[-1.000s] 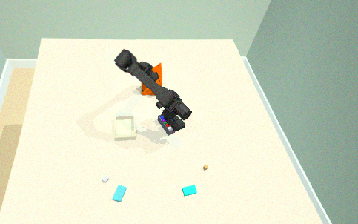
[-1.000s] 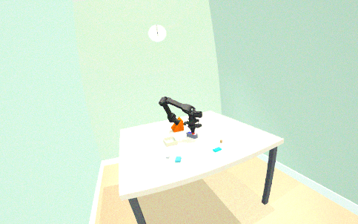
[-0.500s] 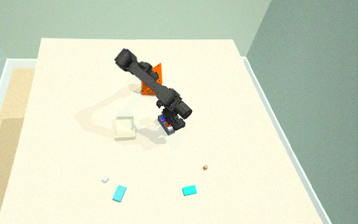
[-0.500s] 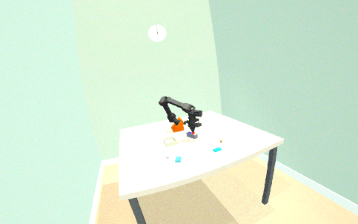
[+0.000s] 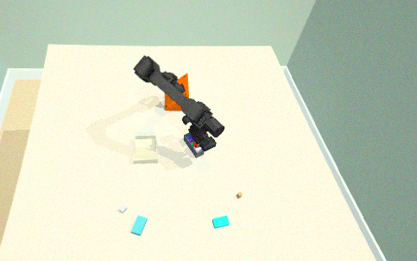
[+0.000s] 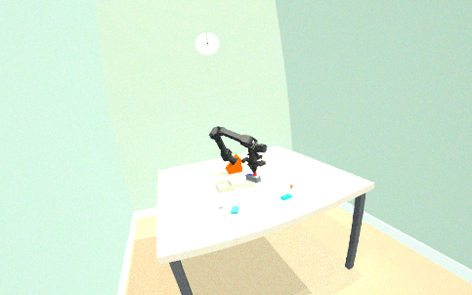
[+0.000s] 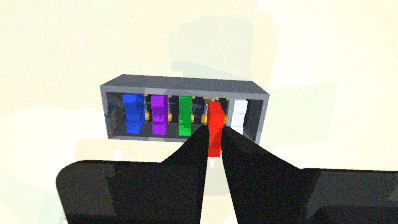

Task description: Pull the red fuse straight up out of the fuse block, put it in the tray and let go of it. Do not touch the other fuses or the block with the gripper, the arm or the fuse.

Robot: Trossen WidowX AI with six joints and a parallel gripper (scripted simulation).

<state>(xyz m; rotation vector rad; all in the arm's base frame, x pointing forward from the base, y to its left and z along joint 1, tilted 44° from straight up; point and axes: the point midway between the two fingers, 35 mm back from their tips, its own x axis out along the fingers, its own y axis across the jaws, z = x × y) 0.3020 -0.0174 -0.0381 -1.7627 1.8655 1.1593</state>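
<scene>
Right now the green fuse is 30 mm below my gripper tip, 20 mm behind it and 10 mm to the right of it. The rest, counted from my gripper tip: purple fuse 40 mm behind, 30 mm below, 10 mm to the right; then red fuse 10 mm below; then white fuse 30 mm below, 20 mm ahead, 10 mm to the left.
</scene>
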